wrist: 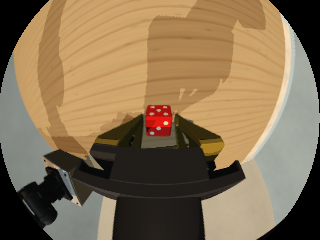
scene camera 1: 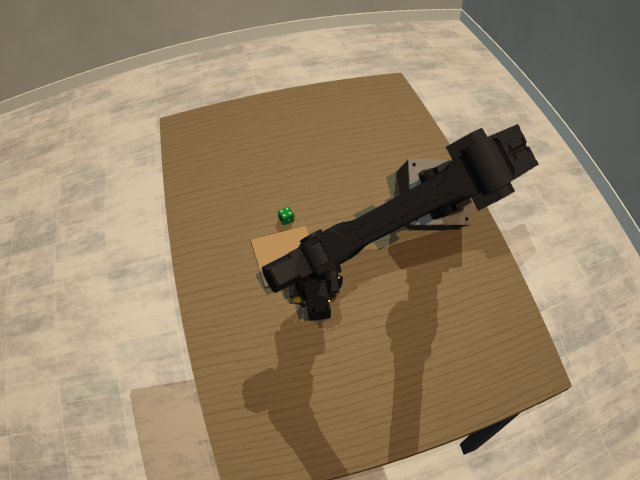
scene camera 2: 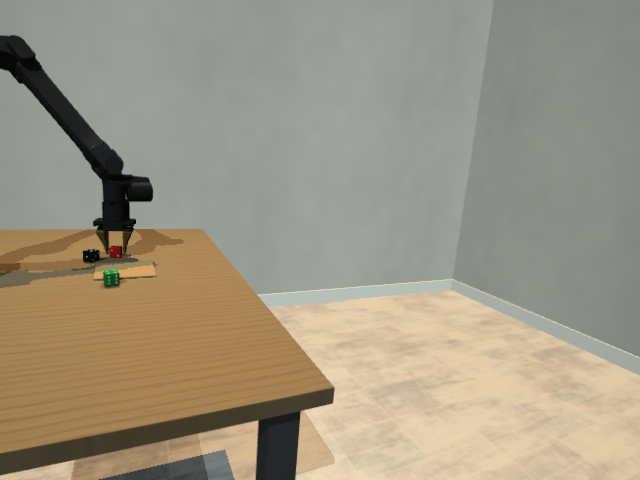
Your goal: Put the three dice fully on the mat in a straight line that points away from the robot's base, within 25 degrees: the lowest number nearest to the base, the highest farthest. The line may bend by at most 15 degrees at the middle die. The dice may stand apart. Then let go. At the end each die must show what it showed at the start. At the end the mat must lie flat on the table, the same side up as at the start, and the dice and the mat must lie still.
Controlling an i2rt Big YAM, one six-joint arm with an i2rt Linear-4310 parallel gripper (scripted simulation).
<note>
I see my gripper [scene camera 2: 116,253], a tan mat [scene camera 1: 267,249] and a red die [wrist: 158,118].
The tan mat is seen too in scene camera 2 [scene camera 2: 141,269]. My gripper shows as well in the wrist view [wrist: 159,118].
</note>
